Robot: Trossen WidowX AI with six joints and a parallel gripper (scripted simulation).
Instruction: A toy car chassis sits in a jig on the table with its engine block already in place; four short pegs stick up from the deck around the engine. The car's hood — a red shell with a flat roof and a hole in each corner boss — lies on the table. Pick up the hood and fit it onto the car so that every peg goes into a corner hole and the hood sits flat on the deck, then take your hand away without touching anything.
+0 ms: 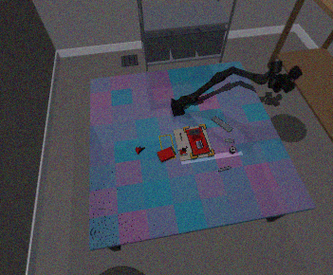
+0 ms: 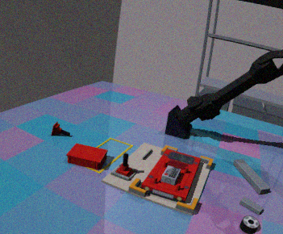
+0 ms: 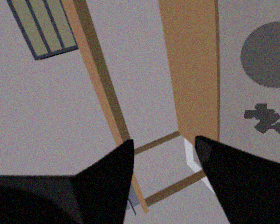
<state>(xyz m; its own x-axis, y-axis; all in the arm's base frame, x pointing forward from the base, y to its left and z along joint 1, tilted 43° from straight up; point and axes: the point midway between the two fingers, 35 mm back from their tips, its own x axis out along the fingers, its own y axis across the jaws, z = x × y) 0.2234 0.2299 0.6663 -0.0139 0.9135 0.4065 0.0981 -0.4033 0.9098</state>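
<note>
The red hood is 86 cm to the right of my gripper tip, 33 cm below it and 8 cm ahead of it. Round my gripper tip: grey engine block (62 cm to the right, 32 cm below, 9 cm ahead); white jig board (64 cm to the right, 34 cm below, 5 cm ahead); small wheel (42 cm to the right, 34 cm below, 18 cm ahead).
</note>
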